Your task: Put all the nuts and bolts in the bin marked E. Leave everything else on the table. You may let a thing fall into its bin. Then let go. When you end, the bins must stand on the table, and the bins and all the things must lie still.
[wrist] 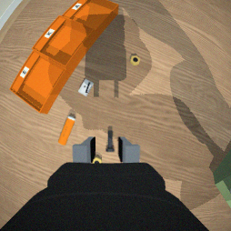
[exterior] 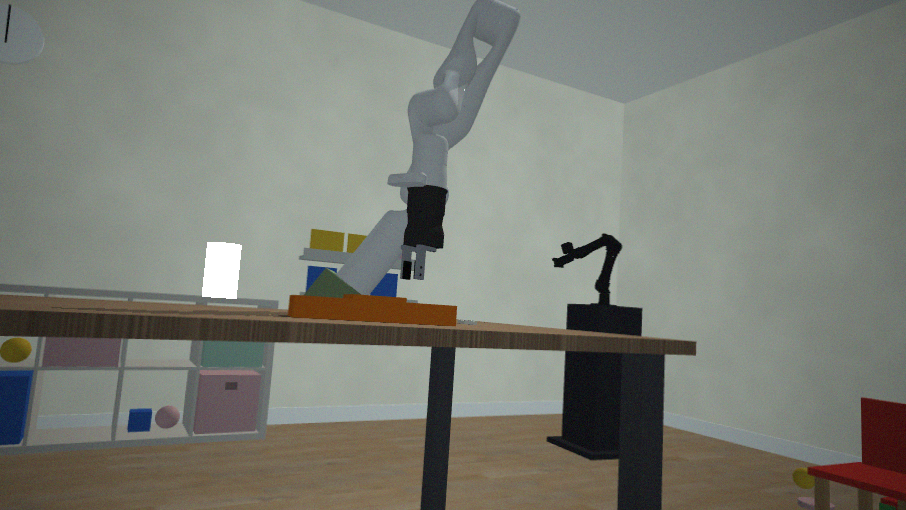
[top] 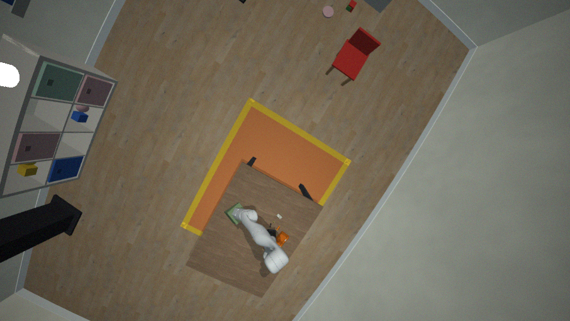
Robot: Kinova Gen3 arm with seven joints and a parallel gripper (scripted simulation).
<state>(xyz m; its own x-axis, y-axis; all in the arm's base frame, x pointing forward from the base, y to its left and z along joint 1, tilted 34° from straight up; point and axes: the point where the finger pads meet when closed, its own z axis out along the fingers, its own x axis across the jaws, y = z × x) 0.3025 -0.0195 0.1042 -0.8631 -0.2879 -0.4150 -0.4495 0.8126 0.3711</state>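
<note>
Now: hand 9 cm above the dark bolt, 1 cm to the right of it and 1 cm past it. From my hand the other things lie so: white domino (12 cm to the left, 9 cm below, 1 cm ahead); orange marker (9 cm below, 7 cm ahead, 2 cm to the left); white sharpener-like piece (9 cm below, 7 cm ahead, 6 cm to the right).
</note>
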